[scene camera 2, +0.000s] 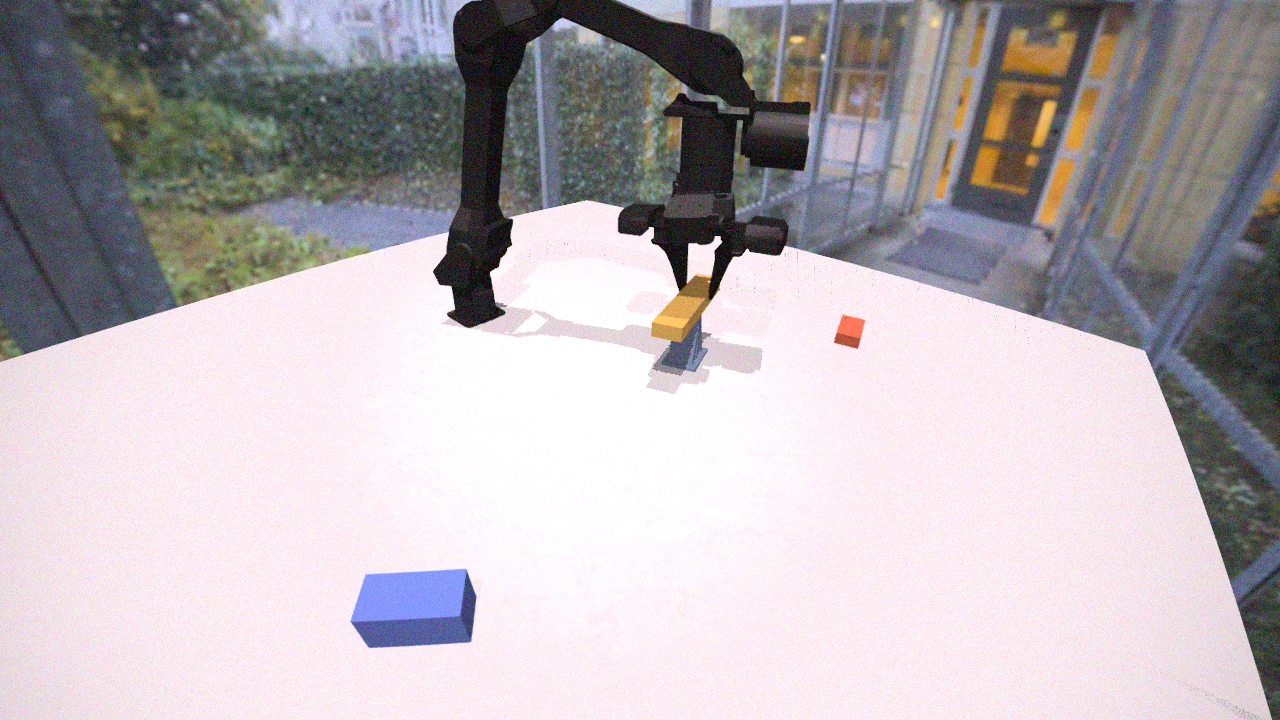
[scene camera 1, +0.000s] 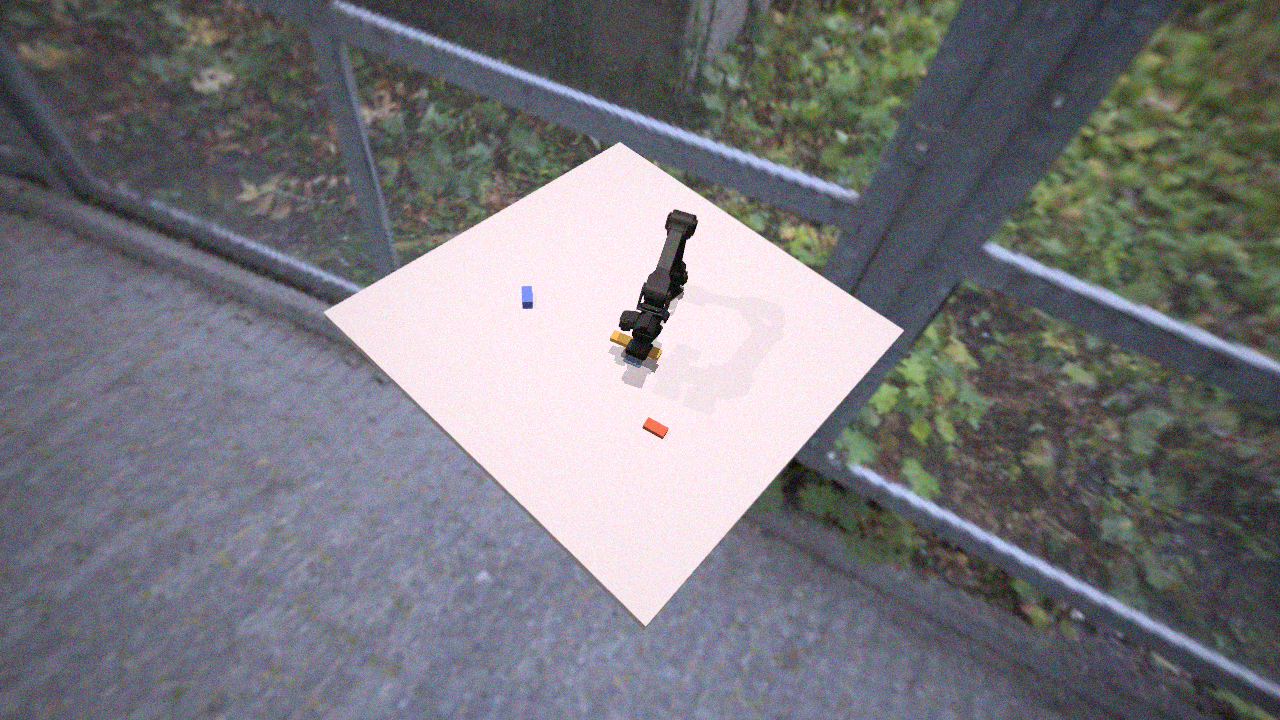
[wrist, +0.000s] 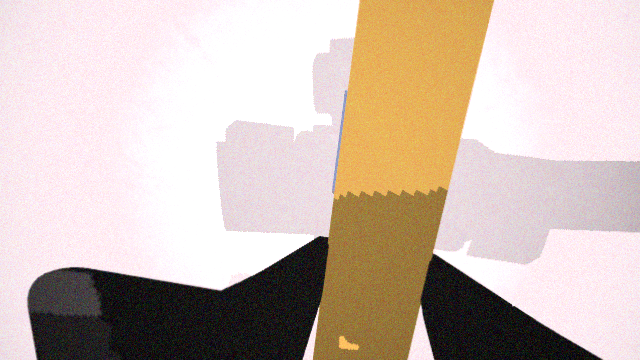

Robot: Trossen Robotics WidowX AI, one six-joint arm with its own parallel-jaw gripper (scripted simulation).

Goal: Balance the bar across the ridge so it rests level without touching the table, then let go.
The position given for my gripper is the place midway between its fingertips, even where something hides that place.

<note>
In view: my gripper [scene camera 2: 696,296], a yellow bar [scene camera 2: 675,321], a red block [scene camera 2: 849,331] and a blue block [scene camera 2: 401,609].
The yellow bar also shows in the wrist view [wrist: 411,80]. My gripper shows as well in scene camera 1 [scene camera 1: 644,349] and in the wrist view [wrist: 373,256]. The wrist view misses the red block, which is hidden by my gripper. The wrist view does not show the blue block: it is out of frame.
</note>
